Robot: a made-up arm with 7 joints. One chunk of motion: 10 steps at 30 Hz.
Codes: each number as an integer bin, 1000 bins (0 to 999) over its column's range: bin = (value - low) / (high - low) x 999, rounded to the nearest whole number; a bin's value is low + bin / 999 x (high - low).
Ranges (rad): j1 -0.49..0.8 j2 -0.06..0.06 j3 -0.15..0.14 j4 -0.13..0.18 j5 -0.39..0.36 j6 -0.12..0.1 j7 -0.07..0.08
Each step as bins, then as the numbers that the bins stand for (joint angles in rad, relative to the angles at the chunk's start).
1 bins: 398 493 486 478 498 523 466
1 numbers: 0.0239 -0.0008 -0.0089 0.0183 -0.0161 -0.0048 0.0000
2 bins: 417 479 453 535 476 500 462
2 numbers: 0.0485 -0.0025 -0.0185 0.0360 -0.0326 -0.0099 -0.0006
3 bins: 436 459 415 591 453 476 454
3 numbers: 0.0730 -0.0049 -0.0295 0.0534 -0.0499 -0.0152 -0.0018
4 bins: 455 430 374 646 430 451 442
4 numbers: 0.0975 -0.0083 -0.0414 0.0705 -0.0672 -0.0207 -0.0036
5 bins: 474 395 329 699 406 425 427
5 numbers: 0.1221 -0.0126 -0.0545 0.0869 -0.0852 -0.0264 -0.0059
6 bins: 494 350 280 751 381 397 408
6 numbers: 0.1479 -0.0180 -0.0687 0.1030 -0.1040 -0.0326 -0.0087
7 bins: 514 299 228 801 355 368 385
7 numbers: 0.1737 -0.0241 -0.0838 0.1186 -0.1235 -0.0390 -0.0122
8 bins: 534 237 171 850 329 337 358
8 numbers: 0.1995 -0.0315 -0.1004 0.1338 -0.1430 -0.0458 -0.0162
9 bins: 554 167 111 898 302 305 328
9 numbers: 0.2254 -0.0399 -0.1178 0.1487 -0.1633 -0.0528 -0.0208
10 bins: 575 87 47 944 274 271 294
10 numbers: 0.2525 -0.0495 -0.1364 0.1629 -0.1843 -0.0603 -0.0259
